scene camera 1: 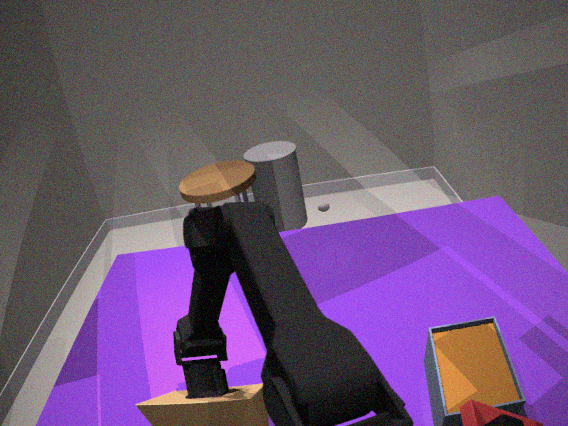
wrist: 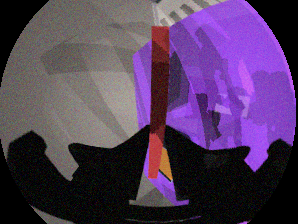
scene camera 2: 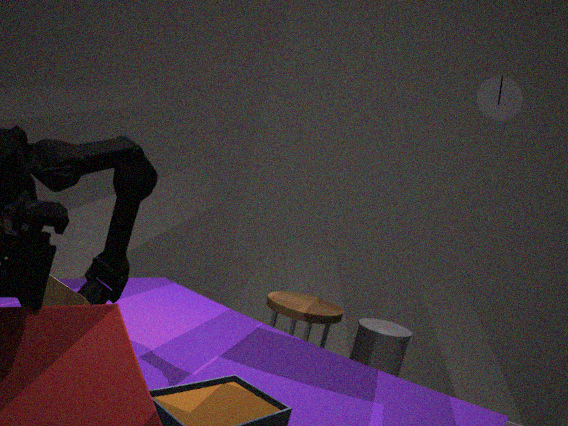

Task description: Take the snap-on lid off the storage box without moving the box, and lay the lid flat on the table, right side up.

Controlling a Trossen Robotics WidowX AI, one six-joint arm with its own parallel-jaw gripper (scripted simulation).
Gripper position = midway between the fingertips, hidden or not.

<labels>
The gripper (scene camera 2: 34, 313) holds a red lid (scene camera 2: 67, 358).
</labels>
